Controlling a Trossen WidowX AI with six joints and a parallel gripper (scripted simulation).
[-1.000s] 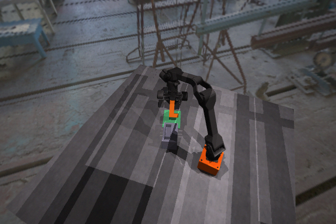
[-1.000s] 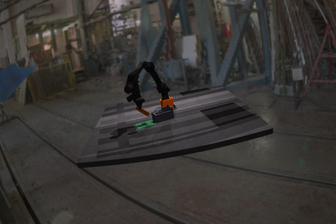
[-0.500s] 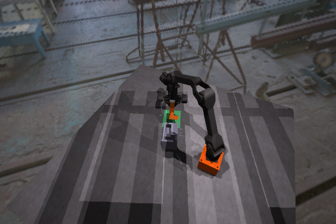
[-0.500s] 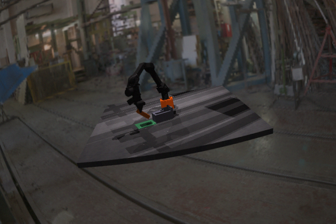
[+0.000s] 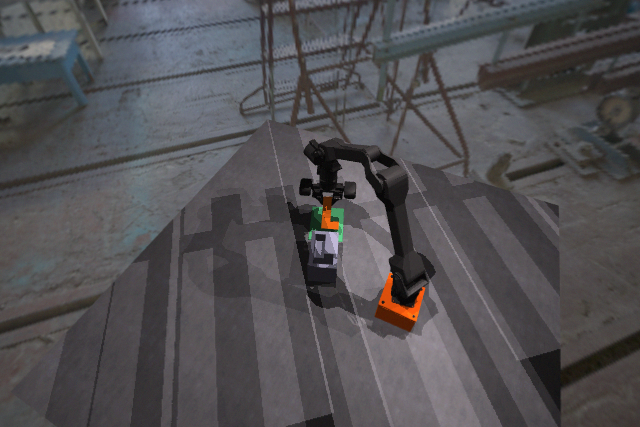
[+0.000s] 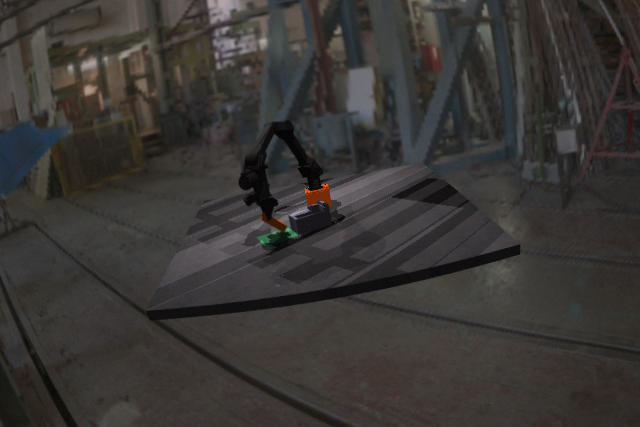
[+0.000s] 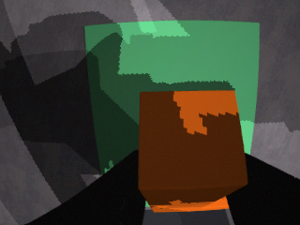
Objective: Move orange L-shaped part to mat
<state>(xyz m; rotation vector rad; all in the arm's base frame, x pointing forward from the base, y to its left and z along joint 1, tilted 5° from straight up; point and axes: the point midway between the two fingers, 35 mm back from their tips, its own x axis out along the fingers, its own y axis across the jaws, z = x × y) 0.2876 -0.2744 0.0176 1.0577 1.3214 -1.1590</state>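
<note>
Now: the orange L-shaped part 2 cm behind my gripper tip, 3 cm to the left of it and 3 cm below it. Also, from my gripper tip: green mat: 2 cm to the left, 10 cm below.
</note>
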